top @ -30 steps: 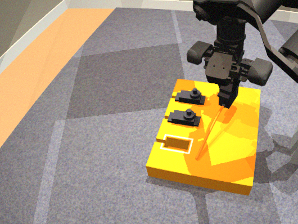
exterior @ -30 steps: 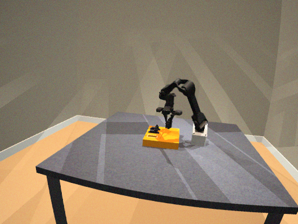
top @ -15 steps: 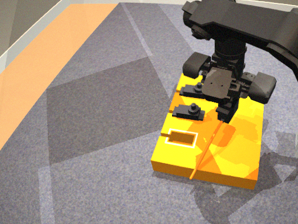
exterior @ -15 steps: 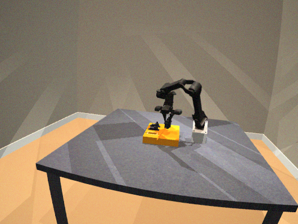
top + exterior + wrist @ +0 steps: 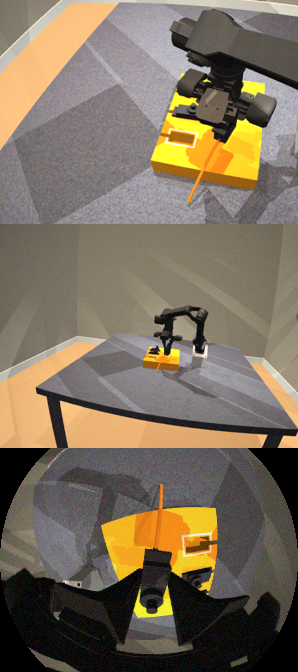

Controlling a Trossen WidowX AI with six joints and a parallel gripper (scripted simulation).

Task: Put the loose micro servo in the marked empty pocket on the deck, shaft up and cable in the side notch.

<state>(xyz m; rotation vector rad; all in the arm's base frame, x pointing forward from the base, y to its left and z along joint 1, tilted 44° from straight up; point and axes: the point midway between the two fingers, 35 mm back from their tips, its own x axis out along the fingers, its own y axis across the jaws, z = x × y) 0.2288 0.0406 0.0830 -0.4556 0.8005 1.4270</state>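
Now: gripper tip 100 mm above the deck, 70 mm to the left of it and 10 mm past it.
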